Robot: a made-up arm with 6 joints.
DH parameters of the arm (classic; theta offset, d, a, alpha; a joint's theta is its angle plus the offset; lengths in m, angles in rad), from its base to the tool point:
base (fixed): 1.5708 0 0.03 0
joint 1: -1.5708 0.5 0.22 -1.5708
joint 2: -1.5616 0 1.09 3.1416
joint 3: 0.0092 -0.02 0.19 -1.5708
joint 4: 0 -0.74 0 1.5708
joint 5: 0 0.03 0.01 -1.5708
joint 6: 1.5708 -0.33 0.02 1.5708
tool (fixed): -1.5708 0.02 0 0
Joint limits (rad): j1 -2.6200..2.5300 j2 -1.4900..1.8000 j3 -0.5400..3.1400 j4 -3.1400..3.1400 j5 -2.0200..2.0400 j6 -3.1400..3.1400
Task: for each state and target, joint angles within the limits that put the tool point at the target. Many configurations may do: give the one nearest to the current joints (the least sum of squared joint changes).
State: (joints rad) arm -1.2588 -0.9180 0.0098 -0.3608 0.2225 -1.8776
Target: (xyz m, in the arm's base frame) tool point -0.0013 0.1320 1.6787
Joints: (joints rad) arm -1.4592 -1.2291 -0.4695 -0.5449 -0.2881 -1.8992
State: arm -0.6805 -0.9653 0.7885 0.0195 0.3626 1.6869
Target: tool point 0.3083 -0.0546 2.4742
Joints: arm -0.3241 -0.3996 0.4275 0.1161 0.2963 1.6652
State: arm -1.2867 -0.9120 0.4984 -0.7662 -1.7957 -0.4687
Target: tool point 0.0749 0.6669 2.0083
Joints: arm -1.2747 -0.8511 0.7628 -0.8668 -1.5573 -0.4666
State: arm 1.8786 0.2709 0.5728 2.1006 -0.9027 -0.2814
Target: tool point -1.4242 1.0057 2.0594
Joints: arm 2.5300 0.6420 1.1305 2.1920 -0.1553 -0.4020
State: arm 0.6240 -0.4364 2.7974 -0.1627 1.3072 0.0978
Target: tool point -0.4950 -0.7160 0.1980
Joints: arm 0.9154 -0.9637 2.9624 -0.2325 1.2523 0.0964
